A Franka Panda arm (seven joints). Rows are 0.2 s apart.
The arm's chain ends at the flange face. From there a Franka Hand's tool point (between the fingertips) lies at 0.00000 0.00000 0.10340 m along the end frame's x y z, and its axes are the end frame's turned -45 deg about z.
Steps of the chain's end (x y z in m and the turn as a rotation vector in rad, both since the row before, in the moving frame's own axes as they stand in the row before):
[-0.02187, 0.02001, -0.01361, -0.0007, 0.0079, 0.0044]
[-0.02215, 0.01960, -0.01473, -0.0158, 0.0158, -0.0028]
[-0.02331, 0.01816, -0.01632, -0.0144, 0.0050, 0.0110]
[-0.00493, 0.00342, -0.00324, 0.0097, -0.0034, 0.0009]
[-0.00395, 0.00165, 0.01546, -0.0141, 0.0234, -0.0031]
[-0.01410, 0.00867, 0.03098, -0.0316, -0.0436, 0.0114]
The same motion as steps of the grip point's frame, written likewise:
[-0.02909, -0.00069, -0.01361, -0.0061, 0.0051, 0.0044]
[-0.02952, 0.00051, -0.01476, -0.0223, 0.0000, -0.0028]
[-0.03002, -0.00223, -0.01633, -0.0137, -0.0066, 0.0110]
[-0.00544, -0.00203, -0.00325, 0.0093, 0.0045, 0.0009]
[-0.00328, 0.00111, 0.01542, -0.0265, 0.0066, -0.0031]
[-0.02159, -0.00475, 0.03083, 0.0085, -0.0532, 0.0114]

